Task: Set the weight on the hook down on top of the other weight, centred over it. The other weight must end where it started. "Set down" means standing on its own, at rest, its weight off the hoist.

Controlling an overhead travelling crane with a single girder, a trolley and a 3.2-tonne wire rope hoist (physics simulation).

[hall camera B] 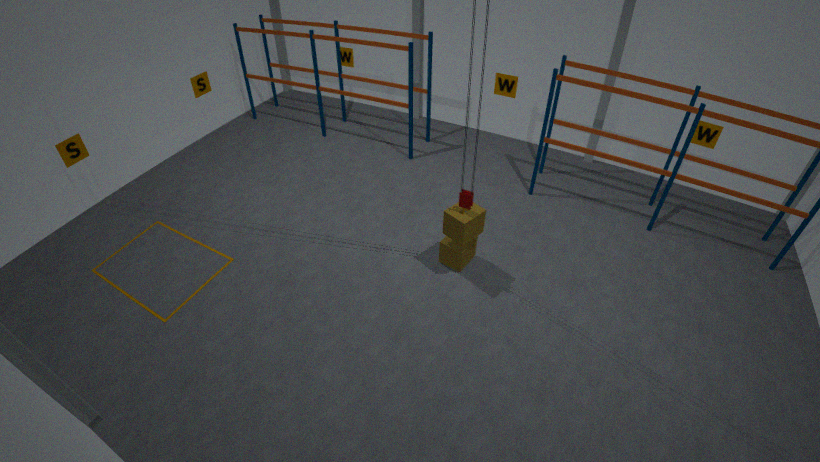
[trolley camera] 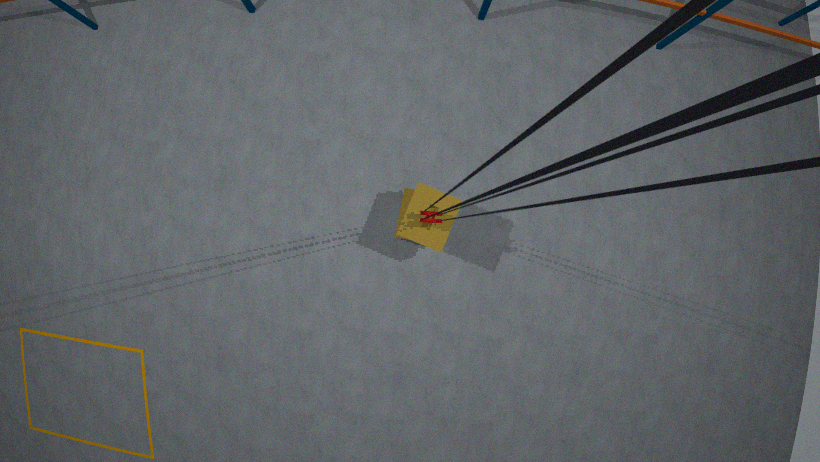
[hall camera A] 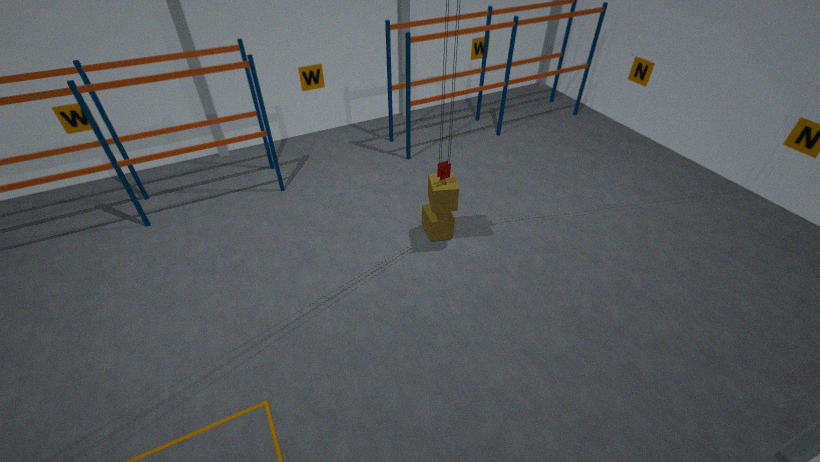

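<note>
The upper weight [hall camera A: 444, 197] [hall camera B: 456, 224] [trolley camera: 433, 239], a yellow block, hangs upright from my hook under the red hook block [hall camera A: 443, 170] [hall camera B: 465, 199] [trolley camera: 430, 216]. The ropes look straight. The other weight [hall camera A: 438, 226] [hall camera B: 456, 255] [trolley camera: 406, 198], also yellow, stands on the floor directly beneath and is partly covered. In hall camera A the upper weight sits a little right of the lower one and looks turned against it. In the trolley camera a narrow strip of the lower weight shows at the upper left. Whether the two touch cannot be told.
Blue and orange racks [hall camera A: 407, 97] [hall camera B: 410, 100] stand along the W wall, with another rack [hall camera A: 109, 140] [hall camera B: 677, 166] farther along it. A yellow outlined square [hall camera A: 197, 432] [hall camera B: 129, 292] [trolley camera: 83, 339] is marked on the floor, away from the weights. Two shadows lie beside the weights.
</note>
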